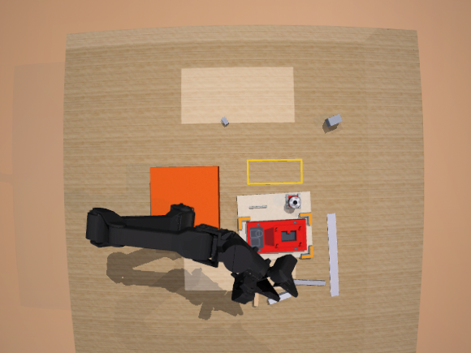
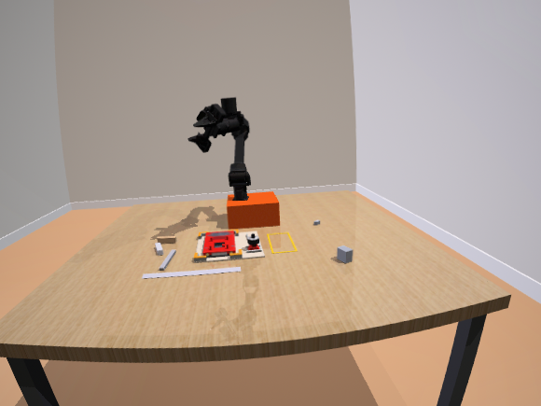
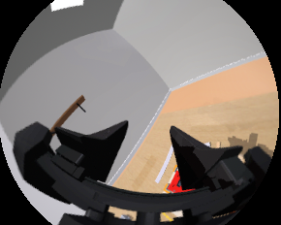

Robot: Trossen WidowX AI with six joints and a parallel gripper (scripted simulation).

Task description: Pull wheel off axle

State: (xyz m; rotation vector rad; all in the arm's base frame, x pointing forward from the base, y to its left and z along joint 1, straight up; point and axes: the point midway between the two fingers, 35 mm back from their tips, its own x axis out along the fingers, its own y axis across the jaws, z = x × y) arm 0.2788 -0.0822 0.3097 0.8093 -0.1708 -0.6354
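The grey wheel is 37 cm below my gripper tip, 20 cm to the left of it and 4 cm ahead of it.
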